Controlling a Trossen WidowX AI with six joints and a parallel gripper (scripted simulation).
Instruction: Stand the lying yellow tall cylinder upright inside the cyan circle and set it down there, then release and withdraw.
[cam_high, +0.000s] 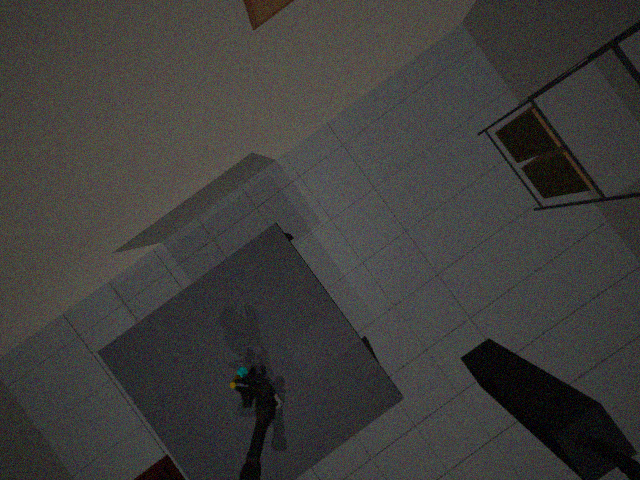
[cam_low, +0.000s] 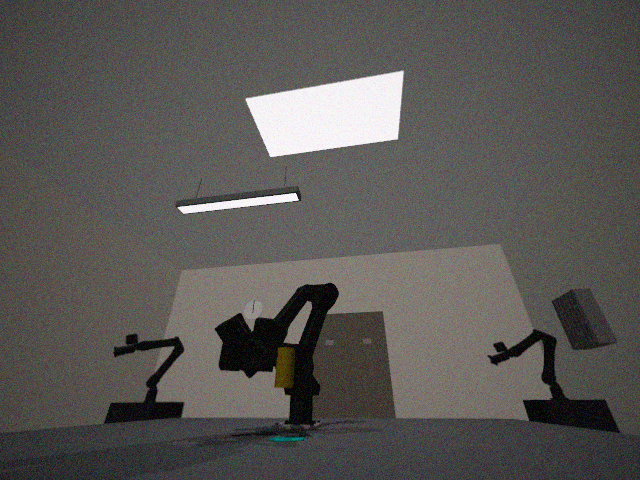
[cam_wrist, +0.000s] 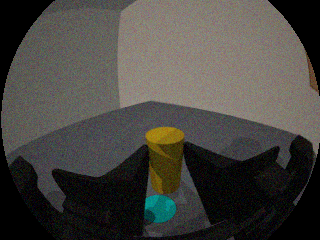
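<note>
Right now my gripper tip is 13 cm above the cyan circle, 1 cm to the right of it and 1 cm past it. The rest, counted from my gripper tip: yellow tall cylinder: 2 cm below.
</note>
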